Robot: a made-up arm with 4 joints.
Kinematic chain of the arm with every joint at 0, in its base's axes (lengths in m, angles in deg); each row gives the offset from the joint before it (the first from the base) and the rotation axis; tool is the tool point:
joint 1: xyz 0 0 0.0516 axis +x
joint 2: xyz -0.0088 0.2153 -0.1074 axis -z
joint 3: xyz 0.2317 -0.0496 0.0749 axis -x
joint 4: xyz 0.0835 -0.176 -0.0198 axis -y
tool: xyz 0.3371 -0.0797 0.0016
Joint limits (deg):
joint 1: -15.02..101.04
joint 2: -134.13..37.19
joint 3: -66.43..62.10
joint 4: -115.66..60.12
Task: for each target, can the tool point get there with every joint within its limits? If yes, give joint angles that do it. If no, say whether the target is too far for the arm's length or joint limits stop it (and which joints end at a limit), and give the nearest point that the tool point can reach.
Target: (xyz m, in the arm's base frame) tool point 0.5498 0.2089 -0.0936
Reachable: yes | joints 69.13 -12.34 18.25 -59.71
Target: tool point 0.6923 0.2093 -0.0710
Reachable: yes | joints 13.09 -19.35 -38.21 8.28
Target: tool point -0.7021 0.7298 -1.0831
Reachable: no: too far | nearest point -0.3798 0.5487 -0.4814 | short by 0.706 m
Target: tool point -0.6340 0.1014 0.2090
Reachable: no: joint limits stop it (at a limit: joint 1, joint 2, joint 3) | nearest point -0.3802 0.3342 0.4729 | short by 0.434 m
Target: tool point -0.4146 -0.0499 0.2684
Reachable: no: joint limits stop it (at a limit: joint 1, joint 2, joint 3, joint 4) | nearest point -0.1484 -0.2317 0.1569 | short by 0.341 m
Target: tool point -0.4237 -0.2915 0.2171
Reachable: no: joint limits stop it (at a limit: joint 1, joint 2, joint 3, joint 4) | nearest point -0.1484 -0.2317 0.1569 | short by 0.288 m
